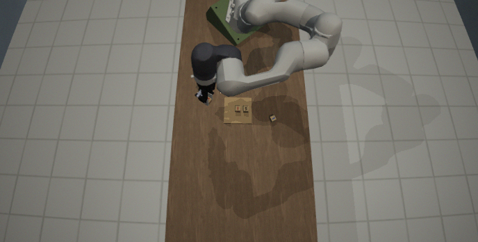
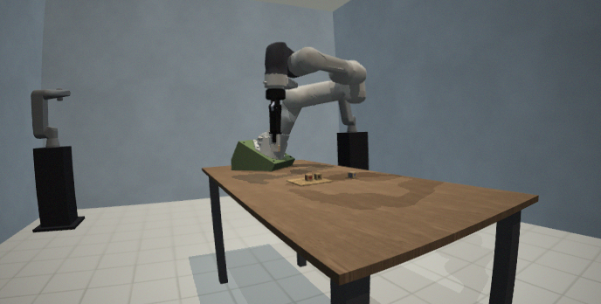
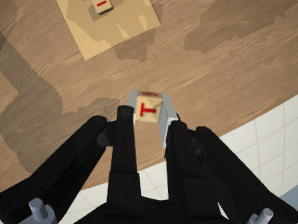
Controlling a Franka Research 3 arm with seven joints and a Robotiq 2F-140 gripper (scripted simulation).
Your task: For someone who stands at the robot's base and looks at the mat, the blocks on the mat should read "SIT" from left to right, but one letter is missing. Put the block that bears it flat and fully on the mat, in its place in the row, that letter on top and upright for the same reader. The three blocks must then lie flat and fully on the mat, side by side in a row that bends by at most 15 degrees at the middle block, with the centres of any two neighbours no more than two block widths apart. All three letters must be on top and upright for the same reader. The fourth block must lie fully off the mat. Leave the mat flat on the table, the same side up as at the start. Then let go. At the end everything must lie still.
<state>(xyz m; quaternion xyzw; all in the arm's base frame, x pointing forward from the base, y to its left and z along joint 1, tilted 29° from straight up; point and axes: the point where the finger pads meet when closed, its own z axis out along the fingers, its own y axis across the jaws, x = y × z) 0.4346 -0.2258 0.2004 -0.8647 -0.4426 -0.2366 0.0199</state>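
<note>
Right now the I block is 10 mm behind my hand, 140 mm to the left of it and 150 mm below it. Round my hand: S block: 10 mm behind, 180 mm to the left, 150 mm below; then mat: 10 mm behind, 140 mm to the left, 160 mm below.
</note>
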